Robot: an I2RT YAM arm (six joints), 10 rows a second.
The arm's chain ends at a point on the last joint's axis. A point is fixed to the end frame.
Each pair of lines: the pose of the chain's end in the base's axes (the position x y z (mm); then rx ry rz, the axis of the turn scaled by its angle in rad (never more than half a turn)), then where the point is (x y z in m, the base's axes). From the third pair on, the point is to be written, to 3 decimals.
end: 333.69, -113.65, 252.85, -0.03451, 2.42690, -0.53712
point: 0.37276 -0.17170 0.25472
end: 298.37, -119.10, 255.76, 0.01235, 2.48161, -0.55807
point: 0.33467 -0.17895 0.25553
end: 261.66, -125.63, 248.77, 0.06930, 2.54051, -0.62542
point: 0.294 -0.188 0.248
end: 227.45, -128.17, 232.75, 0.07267, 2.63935, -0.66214
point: 0.258 -0.191 0.229
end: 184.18, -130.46, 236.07, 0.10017, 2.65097, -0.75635
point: 0.212 -0.195 0.235
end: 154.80, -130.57, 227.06, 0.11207, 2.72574, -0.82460
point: 0.180 -0.196 0.226
